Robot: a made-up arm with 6 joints.
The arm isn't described. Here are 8 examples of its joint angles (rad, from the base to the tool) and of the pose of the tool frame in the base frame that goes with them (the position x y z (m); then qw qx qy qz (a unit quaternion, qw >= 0)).
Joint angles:
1: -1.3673 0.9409 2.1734 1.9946 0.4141 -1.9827
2: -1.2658 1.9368 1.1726 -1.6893 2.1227 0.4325
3: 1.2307 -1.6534 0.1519 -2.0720 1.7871 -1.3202
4: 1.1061 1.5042 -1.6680 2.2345 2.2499 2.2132
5: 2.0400 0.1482 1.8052 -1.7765 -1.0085 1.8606
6: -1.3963 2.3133 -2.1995 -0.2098 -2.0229 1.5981
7: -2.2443 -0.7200 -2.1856 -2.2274 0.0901 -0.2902
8: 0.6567 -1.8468 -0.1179 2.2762 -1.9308 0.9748
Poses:
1: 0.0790 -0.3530 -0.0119 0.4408 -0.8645 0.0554 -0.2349
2: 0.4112 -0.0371 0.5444 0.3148 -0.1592 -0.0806 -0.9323
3: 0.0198 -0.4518 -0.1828 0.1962 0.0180 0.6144 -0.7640
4: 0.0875 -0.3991 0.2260 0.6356 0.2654 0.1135 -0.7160
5: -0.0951 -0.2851 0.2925 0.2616 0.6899 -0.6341 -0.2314
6: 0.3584 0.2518 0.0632 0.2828 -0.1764 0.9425 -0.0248
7: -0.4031 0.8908 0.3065 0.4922 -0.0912 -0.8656 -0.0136
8: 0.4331 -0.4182 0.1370 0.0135 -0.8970 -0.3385 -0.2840
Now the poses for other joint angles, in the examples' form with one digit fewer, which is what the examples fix.
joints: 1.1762 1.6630 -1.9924 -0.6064 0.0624 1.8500
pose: -0.046 -0.320 0.040 0.251 -0.058 0.960 0.105
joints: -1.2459 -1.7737 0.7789 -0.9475 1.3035 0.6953
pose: 0.061 -0.126 0.720 0.602 0.660 -0.350 -0.281
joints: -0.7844 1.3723 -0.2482 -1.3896 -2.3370 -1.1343
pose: 0.234 -0.182 -0.373 0.363 -0.736 0.276 -0.501
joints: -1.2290 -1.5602 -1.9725 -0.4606 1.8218 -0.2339
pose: 0.763 0.265 0.759 0.364 0.671 0.599 0.242
